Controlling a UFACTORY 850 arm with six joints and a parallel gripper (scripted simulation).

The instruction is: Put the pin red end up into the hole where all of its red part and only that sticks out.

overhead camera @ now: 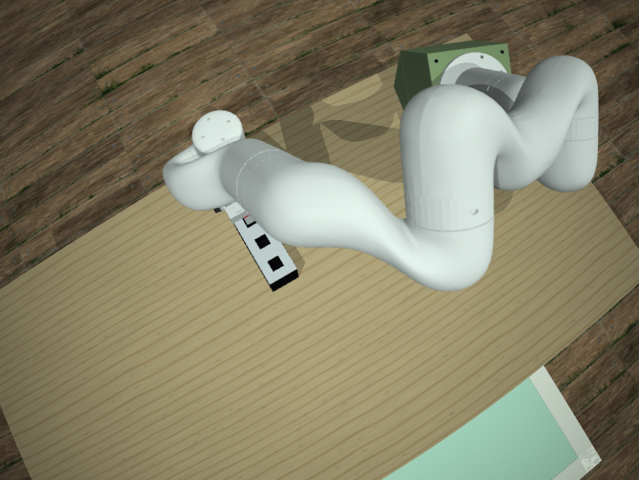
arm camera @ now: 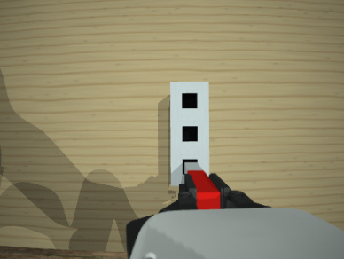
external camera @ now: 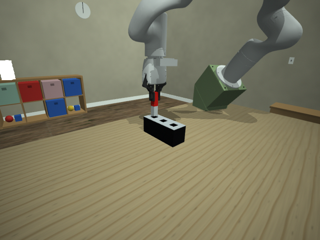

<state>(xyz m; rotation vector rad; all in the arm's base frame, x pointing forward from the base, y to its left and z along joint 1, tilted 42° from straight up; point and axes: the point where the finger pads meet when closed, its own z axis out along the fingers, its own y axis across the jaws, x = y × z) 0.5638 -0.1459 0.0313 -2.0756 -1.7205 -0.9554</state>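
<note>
Now: hand 1 cm above the pin. From my hand the other things lie so: block: 6 cm to the left, 13 cm below.
</note>
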